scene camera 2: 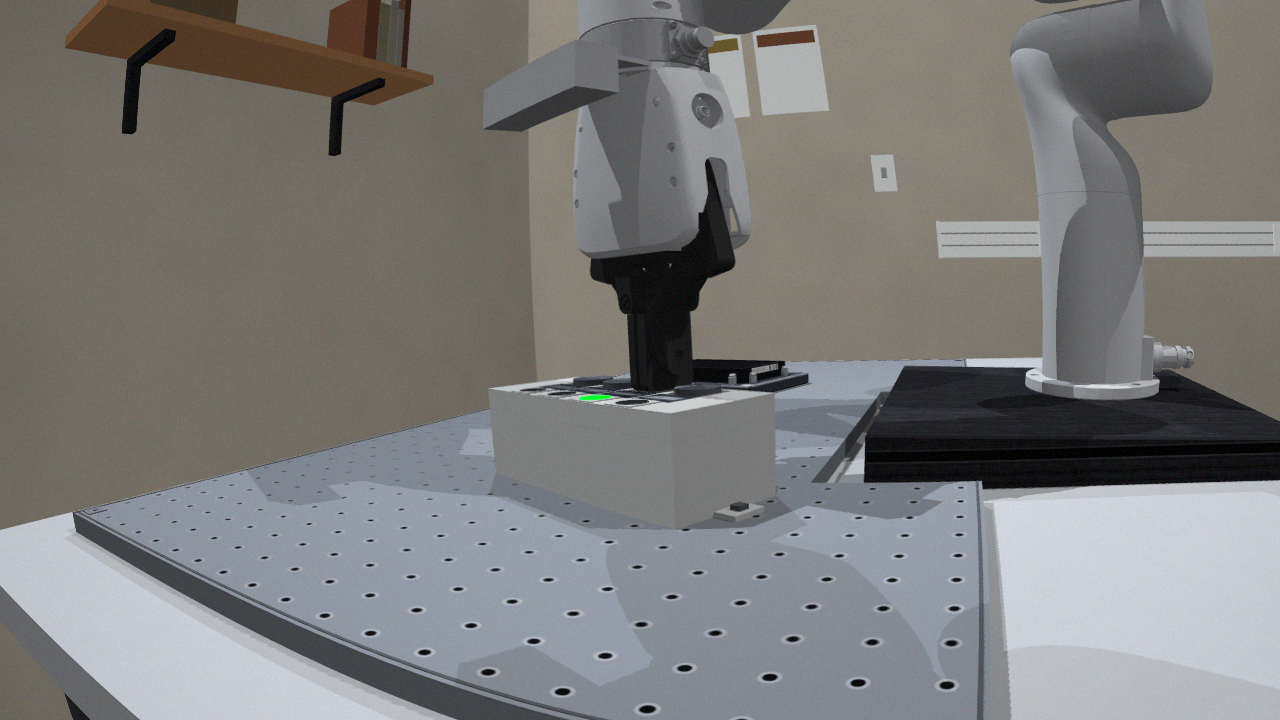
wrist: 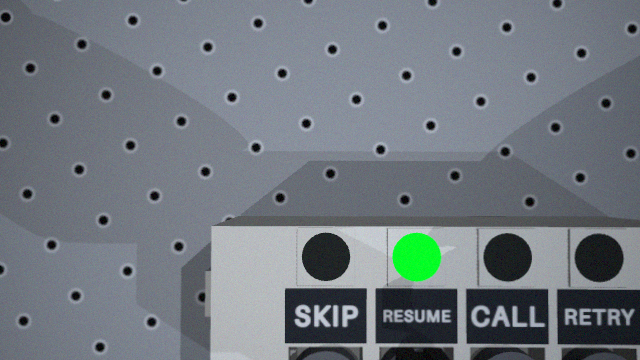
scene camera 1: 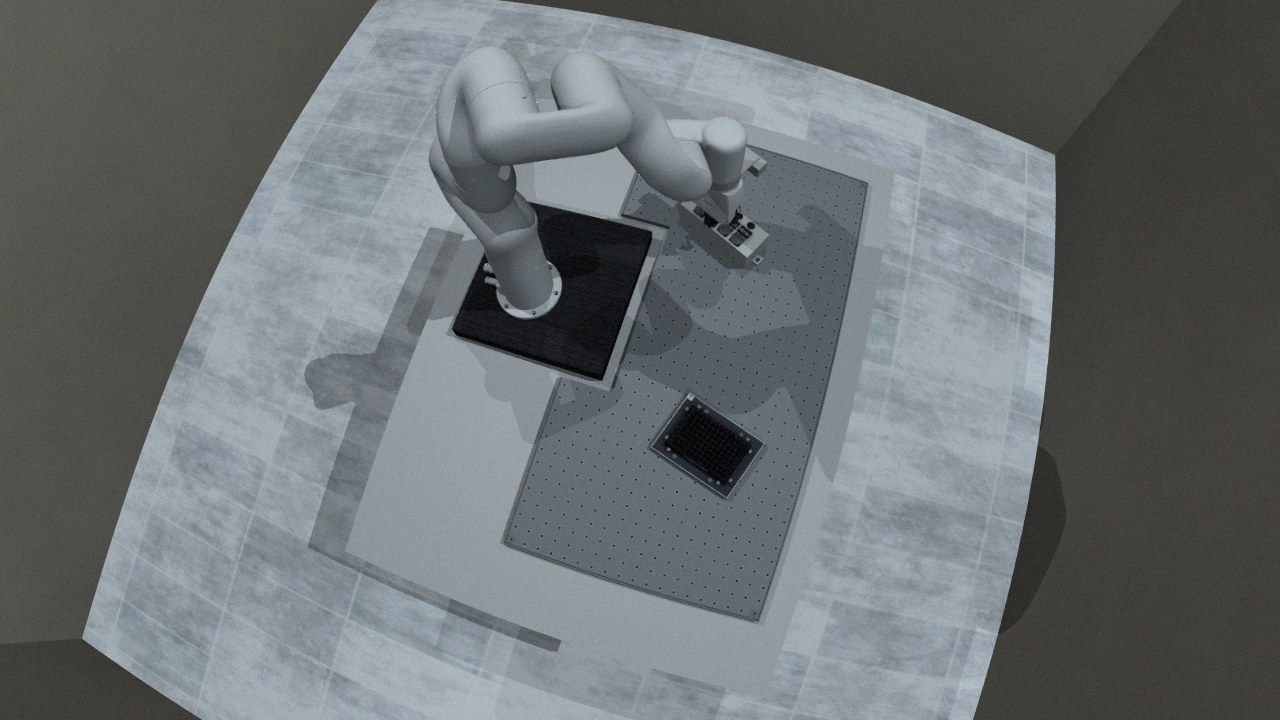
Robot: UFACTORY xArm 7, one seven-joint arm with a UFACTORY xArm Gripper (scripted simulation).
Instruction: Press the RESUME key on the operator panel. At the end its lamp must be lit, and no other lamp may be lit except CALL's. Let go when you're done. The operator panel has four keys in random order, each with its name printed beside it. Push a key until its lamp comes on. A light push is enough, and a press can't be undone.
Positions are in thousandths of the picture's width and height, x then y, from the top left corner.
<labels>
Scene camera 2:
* my gripper: 518, 538
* operator panel: 525, 640
</labels>
